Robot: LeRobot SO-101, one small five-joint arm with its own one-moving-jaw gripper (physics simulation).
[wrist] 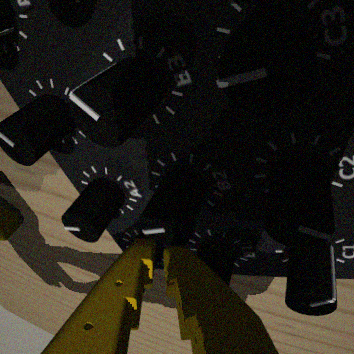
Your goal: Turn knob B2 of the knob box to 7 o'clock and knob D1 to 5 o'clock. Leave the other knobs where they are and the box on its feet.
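Places are measured from the arm's base along level axes (x back, y right, z up), in centimetres.
Where they show: end effector, tool point: [153,257].
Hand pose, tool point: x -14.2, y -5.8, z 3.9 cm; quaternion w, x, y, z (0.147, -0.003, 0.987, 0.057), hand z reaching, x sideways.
Note:
Things, the pixels of their centre, and the offset from my tool point. Level surfaces: height alone.
- Knob B2, body centre: [175,205] dz -0.8, dx -0.2, dy -1.2 cm
- dark knob box, body centre: [222,119] dz -1.9, dx -0.8, dy -3.0 cm
- Knob A2, body centre: [93,209] dz -0.8, dx +2.2, dy +0.0 cm
- knob A3, body centre: [35,128] dz -0.8, dx +3.4, dy -2.4 cm
- large knob B3, body centre: [119,99] dz -0.8, dx +1.0, dy -3.6 cm
- Dark knob B1, body centre: [210,271] dz -0.8, dx -1.4, dy +1.2 cm
- Knob C1, body centre: [310,277] dz -0.8, dx -3.8, dy +0.0 cm
- wooden table, its level: dz -3.9 cm
Knob B2 [175,205] is a dark knob left of its faint B2 label, with a pale pointer line on its near end, just beyond the jaw tips. Its sides are very dark, so its exact outline is hard to tell. My gripper [158,248] is shut, with a narrow slit between the jaws and nothing held. Its tips are at the near end of knob B2 in the picture; whether they touch it I cannot tell. The dark knob box [132,159] fills much of the wrist view. Knob D1 does not show.
Knob A2 [95,210] is left of the tips, with knob A3 [37,131] and the large knob B3 [117,102] farther up. Dark knob B1 [217,252] is close right of the tips. Knob C1 [310,280] stands at right. The wooden table [40,200] shows beyond the box edge.

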